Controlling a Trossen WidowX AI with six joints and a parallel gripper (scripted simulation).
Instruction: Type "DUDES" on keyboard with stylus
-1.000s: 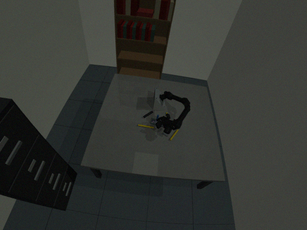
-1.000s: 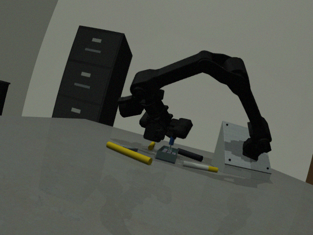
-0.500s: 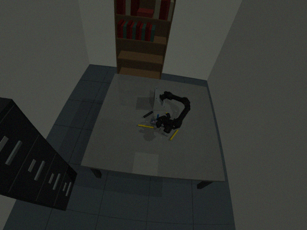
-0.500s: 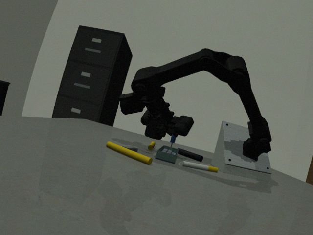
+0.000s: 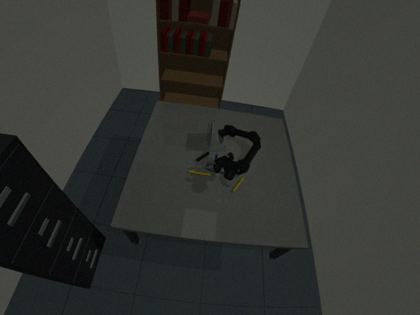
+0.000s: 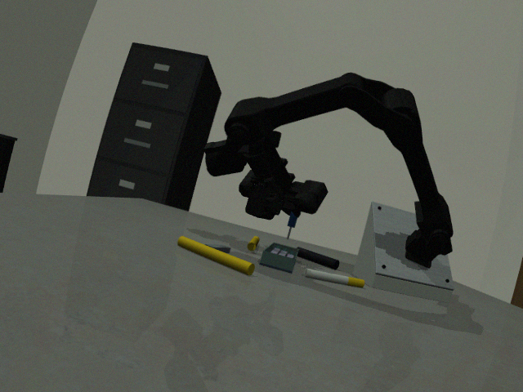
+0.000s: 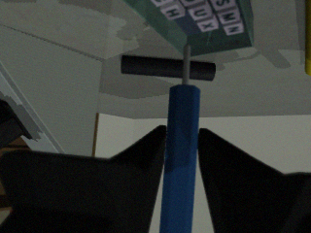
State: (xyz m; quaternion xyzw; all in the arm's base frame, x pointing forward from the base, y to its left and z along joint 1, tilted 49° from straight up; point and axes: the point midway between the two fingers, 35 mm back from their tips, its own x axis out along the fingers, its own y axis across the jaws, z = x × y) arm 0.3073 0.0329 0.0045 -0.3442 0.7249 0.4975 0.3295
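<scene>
Right now the black cylinder is 10 cm to the right of my gripper tip, 9 cm below it and 8 cm behind it. Also, from my gripper tip: blue stylus 1 cm below; then long yellow cylinder 20 cm to the left, 11 cm ahead, 9 cm below; then stylus tip 5 cm below.
</scene>
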